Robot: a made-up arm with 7 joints. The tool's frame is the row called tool.
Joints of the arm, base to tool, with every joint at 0 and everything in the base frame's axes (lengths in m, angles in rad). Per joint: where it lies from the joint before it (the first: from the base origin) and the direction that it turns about. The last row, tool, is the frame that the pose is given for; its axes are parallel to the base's.
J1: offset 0 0 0.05 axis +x
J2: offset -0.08 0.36 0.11 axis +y
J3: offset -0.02 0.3 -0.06 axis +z
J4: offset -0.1 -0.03 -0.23 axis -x
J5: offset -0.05 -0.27 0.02 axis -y
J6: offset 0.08 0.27 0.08 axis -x
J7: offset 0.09 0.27 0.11 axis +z
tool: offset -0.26 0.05 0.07
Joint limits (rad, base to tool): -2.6..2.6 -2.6..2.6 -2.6..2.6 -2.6..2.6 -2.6..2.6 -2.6..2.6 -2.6..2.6
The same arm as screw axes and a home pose.
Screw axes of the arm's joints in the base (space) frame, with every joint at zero. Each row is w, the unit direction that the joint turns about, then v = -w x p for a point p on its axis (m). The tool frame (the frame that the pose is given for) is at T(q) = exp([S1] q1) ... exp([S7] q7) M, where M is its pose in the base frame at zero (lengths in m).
S1 = (1, 0, 0, 0, 0.05, 0)
S2 = (0, 1, 0, -0.16, 0, -0.08)
S3 = (0, 0, 1, 0.66, 0.1, 0)
S4 = (-1, 0, 0, 0, 0.13, 0.63)
S5 = (0, -1, 0, -0.11, 0, 0.25)
S6 = (-1, 0, 0, 0, 0.03, 0.63)
S7 = (0, 0, 1, 0.9, 0.08, 0)
M: xyz -0.34 0.95 0.15 (m) rpy 0 0 0 (rad, as in URDF)
Joint limits (rad, base to tool): -2.6..2.6 -2.6..2.6 -2.6..2.6 -2.6..2.6 -2.6..2.6 -2.6..2.6 -2.6..2.6

